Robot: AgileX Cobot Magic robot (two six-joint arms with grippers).
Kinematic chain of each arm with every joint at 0, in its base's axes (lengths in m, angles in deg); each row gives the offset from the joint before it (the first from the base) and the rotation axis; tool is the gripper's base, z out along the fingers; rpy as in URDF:
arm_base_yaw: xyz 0 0 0.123 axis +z
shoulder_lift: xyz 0 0 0 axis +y
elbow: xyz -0.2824 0 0.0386 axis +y
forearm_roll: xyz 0.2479 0 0.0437 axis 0.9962 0 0.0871
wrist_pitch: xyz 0 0 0 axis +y
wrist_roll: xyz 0.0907 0 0.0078 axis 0.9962 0 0.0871
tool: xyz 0 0 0 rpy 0 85 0
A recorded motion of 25 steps. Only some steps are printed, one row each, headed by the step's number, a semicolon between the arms.
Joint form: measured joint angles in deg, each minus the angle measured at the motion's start. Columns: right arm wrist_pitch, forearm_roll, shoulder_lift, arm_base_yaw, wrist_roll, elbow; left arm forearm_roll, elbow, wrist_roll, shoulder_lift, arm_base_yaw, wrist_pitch.
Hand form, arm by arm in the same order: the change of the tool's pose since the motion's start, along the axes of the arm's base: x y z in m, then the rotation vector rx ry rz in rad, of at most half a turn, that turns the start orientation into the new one. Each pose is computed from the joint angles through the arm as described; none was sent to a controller.
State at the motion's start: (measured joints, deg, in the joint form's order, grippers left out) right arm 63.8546 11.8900 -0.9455 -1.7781 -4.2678 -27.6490; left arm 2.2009 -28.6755 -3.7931 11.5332 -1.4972 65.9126
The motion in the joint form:
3: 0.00 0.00 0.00 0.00 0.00 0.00; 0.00 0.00 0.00 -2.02 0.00 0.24
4: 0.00 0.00 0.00 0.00 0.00 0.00; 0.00 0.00 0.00 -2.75 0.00 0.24
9: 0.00 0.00 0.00 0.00 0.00 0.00; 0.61 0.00 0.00 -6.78 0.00 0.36
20: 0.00 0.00 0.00 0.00 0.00 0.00; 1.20 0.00 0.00 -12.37 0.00 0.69
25: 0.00 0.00 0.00 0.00 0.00 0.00; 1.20 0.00 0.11 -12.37 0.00 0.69
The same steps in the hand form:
3: 0.0000 0.0000 0.0000 0.0000 0.0000 0.0000; -0.0054 0.0001 0.0004 -0.0009 -0.0311 0.0001
4: 0.0000 0.0000 0.0000 0.0000 0.0000 0.0000; -0.0073 0.0002 0.0005 -0.0012 -0.0438 0.0001
9: 0.0000 0.0000 0.0000 0.0000 0.0000 0.0000; -0.0177 0.0014 0.0010 0.0066 -0.1123 0.0048
20: 0.0000 0.0000 0.0000 0.0000 0.0000 0.0000; -0.0323 0.0026 0.0002 0.0129 -0.2043 0.0105
25: 0.0000 0.0000 0.0000 0.0000 0.0000 0.0000; -0.0323 0.0026 0.0002 0.0144 -0.2042 0.0093

